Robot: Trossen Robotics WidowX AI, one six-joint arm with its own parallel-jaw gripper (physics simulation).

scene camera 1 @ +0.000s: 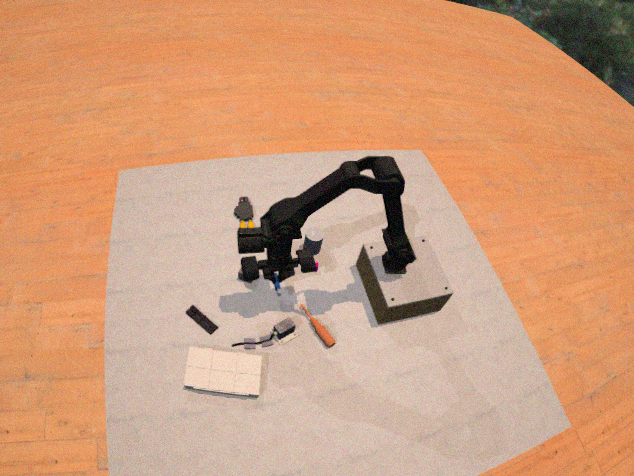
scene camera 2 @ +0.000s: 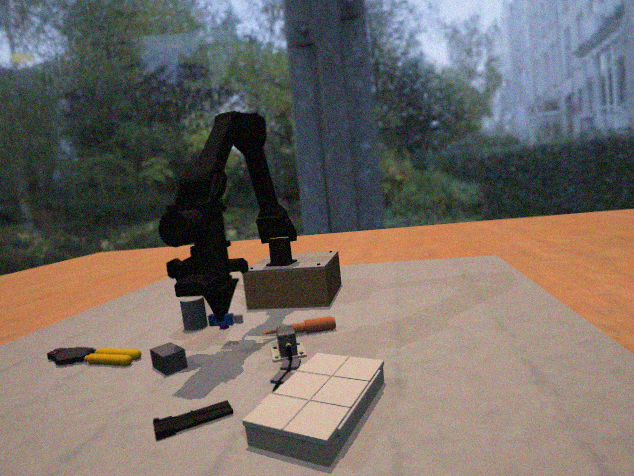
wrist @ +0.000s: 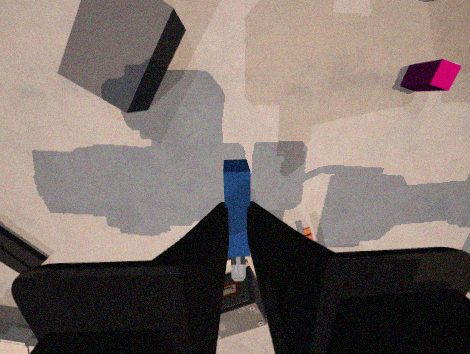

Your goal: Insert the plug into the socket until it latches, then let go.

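Where they show: gripper, fingertip midpoint: (scene camera 1: 276, 282) (scene camera 2: 222, 320) (wrist: 236, 209); arm's base, origin of the base link: (scene camera 1: 394, 264) (scene camera 2: 282, 263).
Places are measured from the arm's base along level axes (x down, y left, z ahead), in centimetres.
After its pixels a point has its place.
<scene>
The plug (scene camera 1: 277, 284) {y 5.3, x 2.8, z 33.2 cm} (scene camera 2: 214, 320) {y 2.8, x 3.7, z 34.3 cm} (wrist: 236, 186) {y 2.2, x 2.8, z 33.9 cm} has a blue body and a light grey tip. My gripper (scene camera 1: 277, 277) {y 3.9, x 3.8, z 33.5 cm} (scene camera 2: 221, 318) {y 3.9, x 3.8, z 33.5 cm} (wrist: 236, 209) {y 3.9, x 3.8, z 33.5 cm} is shut on the blue body and holds it above the table. The socket (scene camera 1: 284, 326) {y 16.4, x 6.1, z 31.6 cm} (scene camera 2: 286, 336) {y 17.3, x 6.3, z 33.6 cm} (wrist: 243, 295) {y 13.9, x 7.0, z 31.0 cm} is a dark grey block on a pale base plate, with a black cable behind it. In the wrist view the plug's tip points down the picture at the socket, whose orange-rimmed opening shows between the fingers. In both scene views plug and socket are apart. The fingers partly hide the socket in the wrist view.
An orange screwdriver (scene camera 1: 321, 332) {y 17.3, x 7.9, z 21.5 cm} (scene camera 2: 318, 324) {y 18.3, x 8.5, z 21.6 cm} lies beside the socket. A white tiled box (scene camera 1: 223, 371) {y 29.4, x 7.0, z 47.5 cm} (scene camera 2: 314, 394) {y 29.1, x 6.9, z 49.7 cm} stands near the cable. A grey cylinder (scene camera 1: 313, 243) {y -10.7, x 4.6, z 22.0 cm} (scene camera 2: 193, 314) {y -11.7, x 6.6, z 23.7 cm}, grey block (scene camera 2: 168, 358) {y -0.9, x 7.5, z 43.4 cm} (wrist: 115, 45) {y -3.1, x 6.9, z 41.0 cm}, magenta block (wrist: 445, 75) {y -5.3, x 7.9, z 21.3 cm}, pliers (scene camera 1: 244, 210) {y -27.3, x 8.9, z 43.3 cm} (scene camera 2: 111, 356) {y -15.6, x 8.5, z 43.3 cm} and black bar (scene camera 1: 201, 319) {y 13.3, x 9.5, z 54.2 cm} (scene camera 2: 193, 420) {y 14.2, x 9.3, z 55.3 cm} are around.
</scene>
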